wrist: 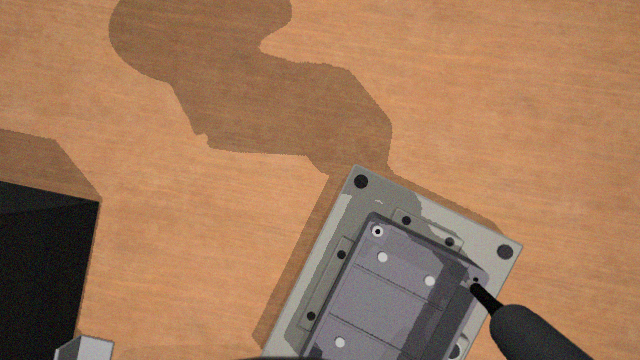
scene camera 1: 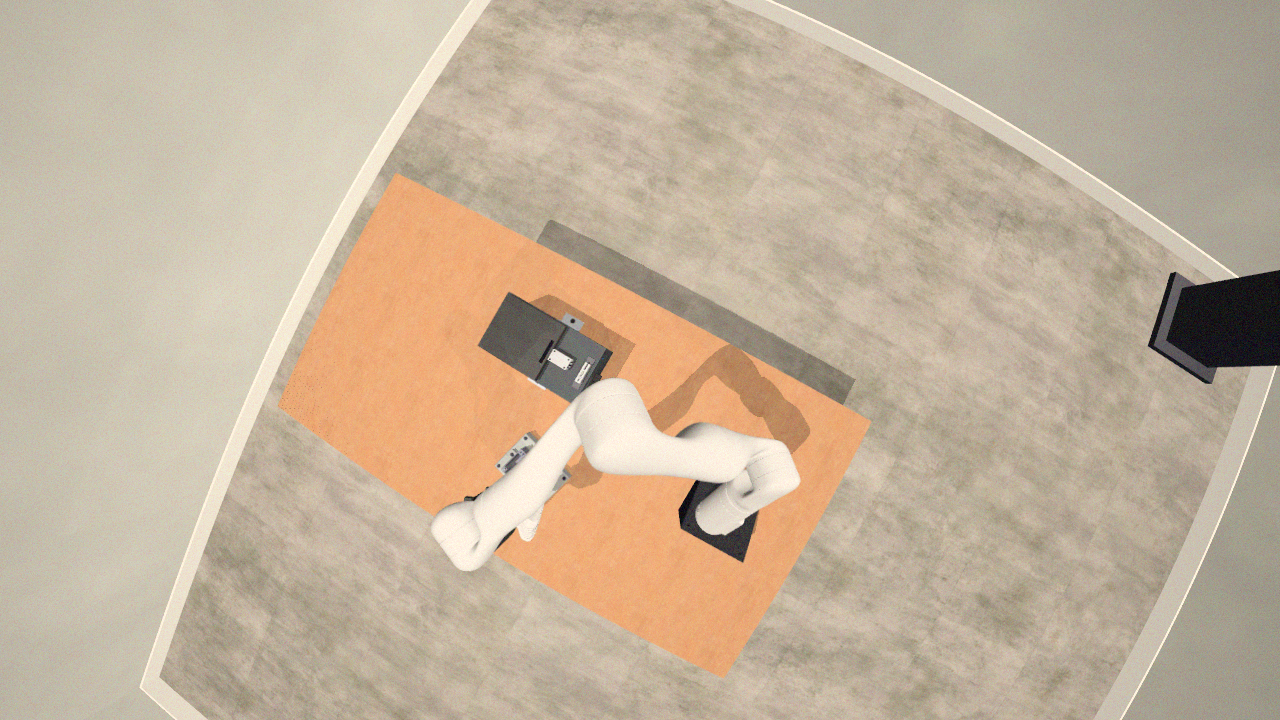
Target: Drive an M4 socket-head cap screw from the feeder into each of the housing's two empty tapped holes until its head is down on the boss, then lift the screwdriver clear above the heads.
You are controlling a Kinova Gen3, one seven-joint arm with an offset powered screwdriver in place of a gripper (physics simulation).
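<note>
The grey housing (scene camera 1: 515,457) (wrist: 365,295) sits in a light fixture plate, partly under the arm in the scene view and cut off at the bottom of the wrist view. Its upper-left boss holds a bright ringed socket head (wrist: 377,231). Its right corner boss shows a dark open hole (wrist: 475,279). The screwdriver (wrist: 472,286) has its bit tip right beside this hole in the picture, above the boss; the exact height is unclear. A small greyish screw end seems to show at the tip, in shadow. The dark feeder (scene camera 1: 519,324) (wrist: 40,260) stands apart from the housing.
The white arm (scene camera 1: 617,429) reaches over the orange table (scene camera 1: 375,295) from its black base plate (scene camera 1: 729,548). A small metal bracket (scene camera 1: 572,321) (wrist: 95,348) stands by the feeder. Clamp blocks with dark bolts flank the housing. A black column (scene camera 1: 1226,317) stands at the far right.
</note>
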